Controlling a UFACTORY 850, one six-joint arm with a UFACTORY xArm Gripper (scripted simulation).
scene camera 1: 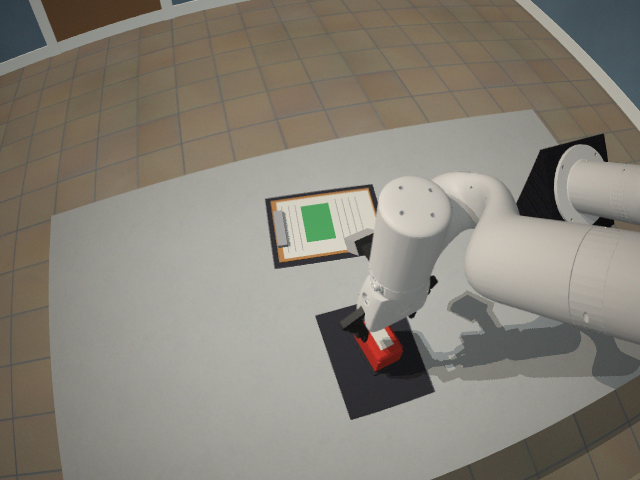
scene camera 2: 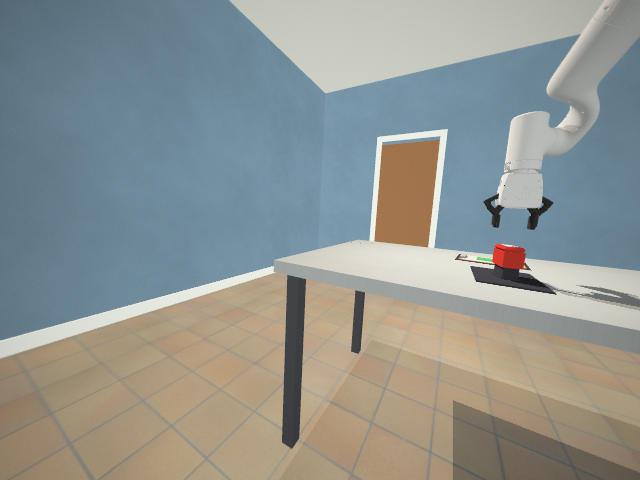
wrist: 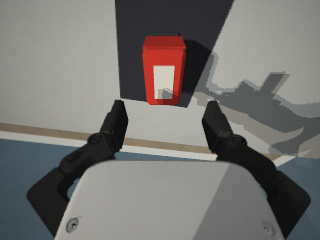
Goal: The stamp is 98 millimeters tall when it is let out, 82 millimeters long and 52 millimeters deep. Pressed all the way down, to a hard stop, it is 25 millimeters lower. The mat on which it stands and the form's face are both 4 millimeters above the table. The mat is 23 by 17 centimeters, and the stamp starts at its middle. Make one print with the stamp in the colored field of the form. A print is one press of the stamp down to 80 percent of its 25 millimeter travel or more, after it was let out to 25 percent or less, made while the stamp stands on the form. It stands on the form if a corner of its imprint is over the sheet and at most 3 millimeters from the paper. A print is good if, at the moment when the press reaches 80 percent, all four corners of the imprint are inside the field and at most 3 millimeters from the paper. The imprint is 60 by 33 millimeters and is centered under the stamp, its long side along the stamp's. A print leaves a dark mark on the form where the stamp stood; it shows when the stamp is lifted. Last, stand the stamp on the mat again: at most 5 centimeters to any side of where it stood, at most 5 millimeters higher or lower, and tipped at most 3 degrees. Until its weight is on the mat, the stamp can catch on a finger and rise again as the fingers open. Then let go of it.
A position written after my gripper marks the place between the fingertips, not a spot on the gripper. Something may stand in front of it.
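Observation:
I can see a clipboard [scene camera 1: 310,227]. There is a red stamp [scene camera 2: 508,259] as well, and I find the stamp again in the wrist view [wrist: 164,55]. My own gripper [scene camera 1: 384,323] is visible too, and scene camera 2 [scene camera 2: 512,228] and the wrist view [wrist: 165,110] also show me the gripper.

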